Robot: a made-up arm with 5 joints. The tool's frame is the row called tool.
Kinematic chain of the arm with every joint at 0, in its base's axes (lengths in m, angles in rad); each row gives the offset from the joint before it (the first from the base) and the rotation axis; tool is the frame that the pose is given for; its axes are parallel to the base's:
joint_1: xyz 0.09 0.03 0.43 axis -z
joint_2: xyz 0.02 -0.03 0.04 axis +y
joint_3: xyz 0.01 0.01 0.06 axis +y
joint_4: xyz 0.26 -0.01 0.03 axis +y
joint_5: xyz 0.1 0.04 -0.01 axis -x
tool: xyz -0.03 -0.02 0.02
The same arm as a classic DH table. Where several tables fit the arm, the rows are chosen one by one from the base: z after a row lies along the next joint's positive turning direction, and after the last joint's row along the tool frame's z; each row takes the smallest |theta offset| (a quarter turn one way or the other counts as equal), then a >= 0, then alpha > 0; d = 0 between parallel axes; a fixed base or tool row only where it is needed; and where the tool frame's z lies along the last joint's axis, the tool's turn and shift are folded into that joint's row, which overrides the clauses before.
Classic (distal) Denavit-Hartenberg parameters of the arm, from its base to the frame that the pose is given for. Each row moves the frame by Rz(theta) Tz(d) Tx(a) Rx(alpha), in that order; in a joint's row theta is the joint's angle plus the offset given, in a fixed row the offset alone. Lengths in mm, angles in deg.
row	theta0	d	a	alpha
base (fixed)	18.43	0	94.9	180
joint_1	18.43	-470	20	90
joint_2	-80.54	0	60.8	0
joint_3	73.96	0	261.7	0
joint_4	-83.42	10	-10	90
joint_5	-90	-70	20	-90
tool (fixed)	90	20	0	0

